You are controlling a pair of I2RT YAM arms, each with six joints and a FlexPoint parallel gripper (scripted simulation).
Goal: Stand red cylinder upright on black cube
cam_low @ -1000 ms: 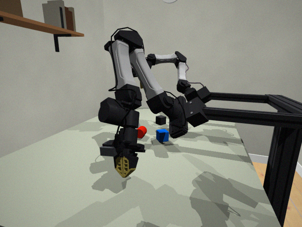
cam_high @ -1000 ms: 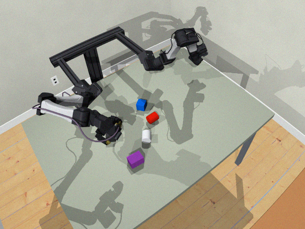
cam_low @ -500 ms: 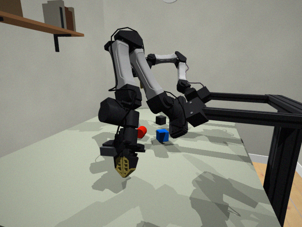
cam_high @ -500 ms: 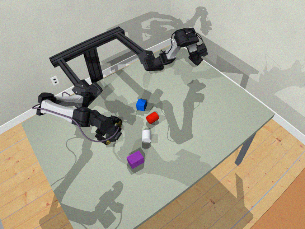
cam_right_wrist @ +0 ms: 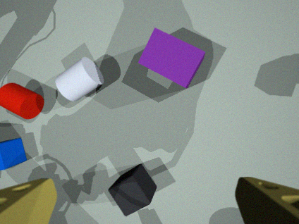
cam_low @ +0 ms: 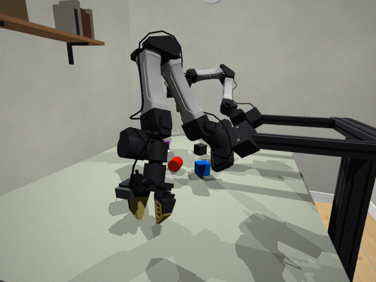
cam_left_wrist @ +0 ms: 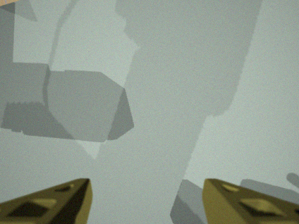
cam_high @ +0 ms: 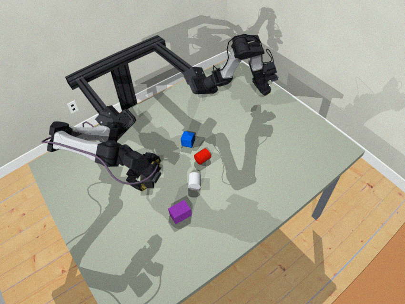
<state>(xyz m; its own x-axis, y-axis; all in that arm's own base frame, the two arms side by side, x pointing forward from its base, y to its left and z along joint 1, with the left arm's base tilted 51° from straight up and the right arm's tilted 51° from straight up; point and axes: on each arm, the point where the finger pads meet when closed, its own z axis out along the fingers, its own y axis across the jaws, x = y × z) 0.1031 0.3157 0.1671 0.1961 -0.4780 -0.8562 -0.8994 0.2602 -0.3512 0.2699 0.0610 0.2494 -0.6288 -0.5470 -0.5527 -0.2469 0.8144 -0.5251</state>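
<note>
Now: right hand 11 cm past the red cylinder, 32 cm to the right of it and 23 cm above it. From my right hand the other things lie so: purple block: 8 cm ahead, 6 cm to the left, 23 cm below; black cube: 15 cm behind, 2 cm to the left, 23 cm below; white cylinder: 1 cm behind, 20 cm to the left, 23 cm below.
</note>
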